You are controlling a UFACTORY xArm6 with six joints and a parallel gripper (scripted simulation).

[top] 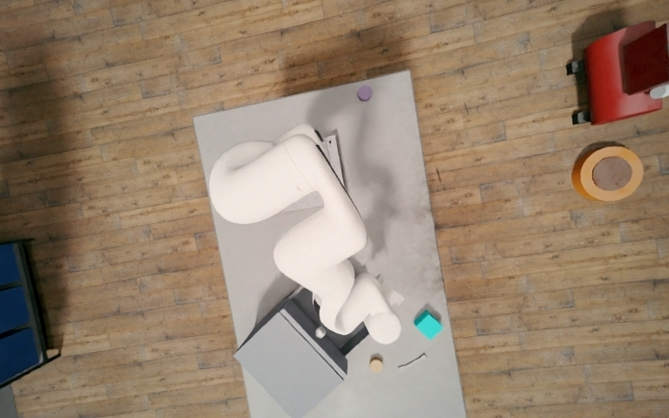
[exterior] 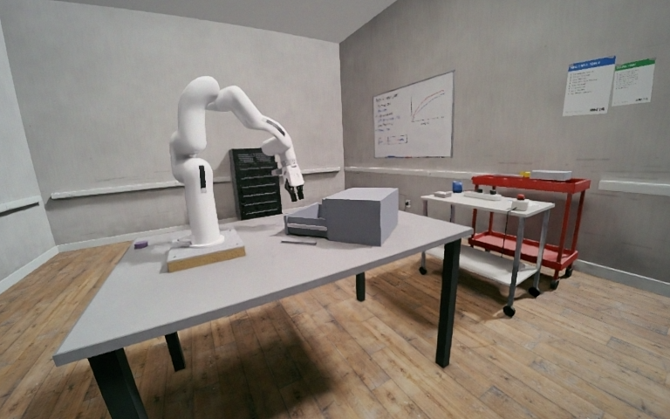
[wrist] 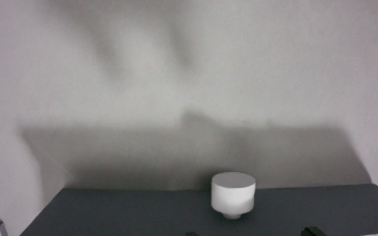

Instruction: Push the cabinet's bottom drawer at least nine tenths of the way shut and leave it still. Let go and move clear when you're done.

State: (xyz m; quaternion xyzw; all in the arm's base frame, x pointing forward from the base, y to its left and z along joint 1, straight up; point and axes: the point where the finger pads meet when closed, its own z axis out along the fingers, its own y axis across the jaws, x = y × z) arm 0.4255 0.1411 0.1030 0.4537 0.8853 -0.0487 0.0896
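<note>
The drawer lies 120 mm below my hand, 100 mm to the right of it and 80 mm ahead of it. From my hand the other things lie so: teal cube 220 mm to the left, 200 mm ahead, 130 mm below; thin grey strip 240 mm to the right, 140 mm below, 100 mm behind; grey cabinet 190 mm to the right, 140 mm ahead, 70 mm below.
</note>
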